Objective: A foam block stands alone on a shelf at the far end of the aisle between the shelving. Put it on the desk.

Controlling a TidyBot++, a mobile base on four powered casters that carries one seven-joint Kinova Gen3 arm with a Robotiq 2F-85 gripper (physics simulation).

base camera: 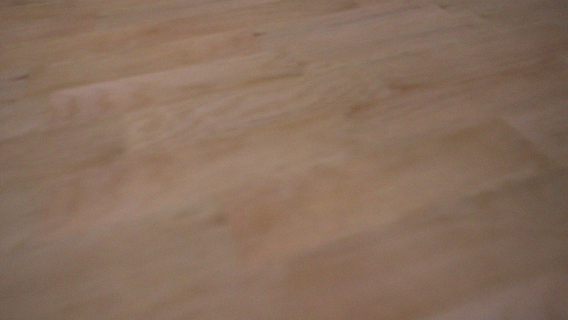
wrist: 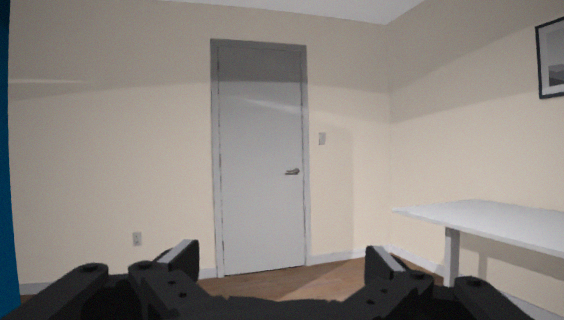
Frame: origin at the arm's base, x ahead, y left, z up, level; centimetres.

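Seen in the pictures: gripper, fingertip midpoint: [wrist: 281, 261].
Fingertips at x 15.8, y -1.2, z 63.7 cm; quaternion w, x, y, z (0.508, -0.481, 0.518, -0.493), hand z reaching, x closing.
Note:
A point is followed by its place in that frame.
My gripper [wrist: 281, 261] @[y -1.2, x 15.8, z 63.7 cm] is open, with its two fingers wide apart at the bottom of the wrist view and nothing between them. A white table, which may be the desk [wrist: 500, 220] @[y -112.0, x 144.7, z 32.3 cm], stands at the right of the wrist view against the wall, with part of its top and one leg showing. The foam block and its shelf do not show in either view.
A closed grey door [wrist: 262, 165] @[y 16.9, x 274.6, z 58.6 cm] is in the far wall. A blue upright surface [wrist: 6, 175] @[y 132.1, x 132.3, z 62.1 cm] runs along the left edge of the wrist view. A framed picture [wrist: 554, 62] @[y -160.5, x 159.1, z 118.3 cm] hangs above the table. The base camera shows blurred wooden floor [base camera: 280, 165] @[y 0.6, x 42.4, z -39.7 cm].

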